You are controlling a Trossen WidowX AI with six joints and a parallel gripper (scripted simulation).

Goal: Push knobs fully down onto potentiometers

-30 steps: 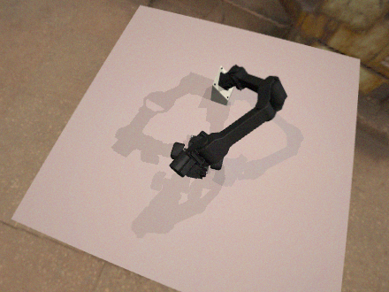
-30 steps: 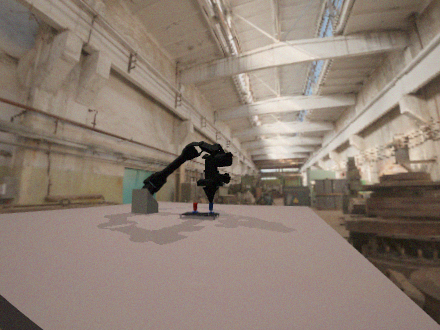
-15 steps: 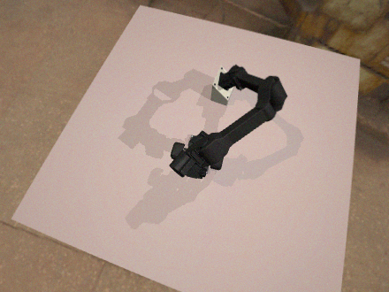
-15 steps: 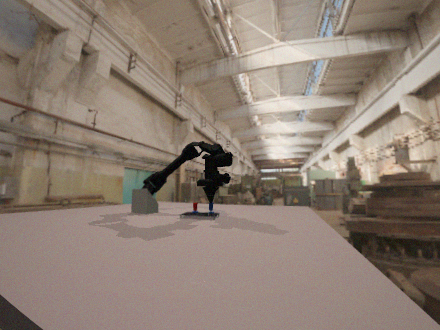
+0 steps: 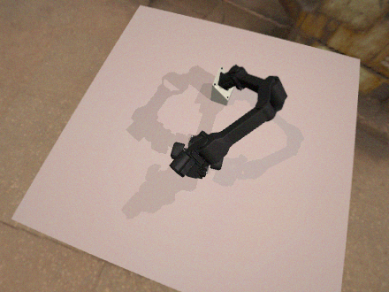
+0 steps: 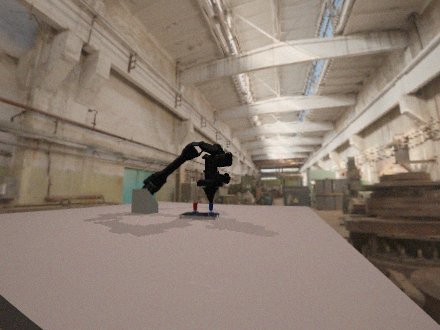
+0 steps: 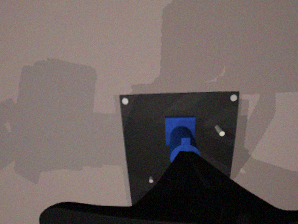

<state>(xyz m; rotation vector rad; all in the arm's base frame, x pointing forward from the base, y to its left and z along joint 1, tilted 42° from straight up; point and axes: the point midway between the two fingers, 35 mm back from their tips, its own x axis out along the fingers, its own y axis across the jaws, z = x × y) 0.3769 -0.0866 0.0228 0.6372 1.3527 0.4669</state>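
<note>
Now: gripper tip 10 mm above the blue knob. Also, from my gripper tip: red knob (70 mm behind, 20 mm below).
</note>
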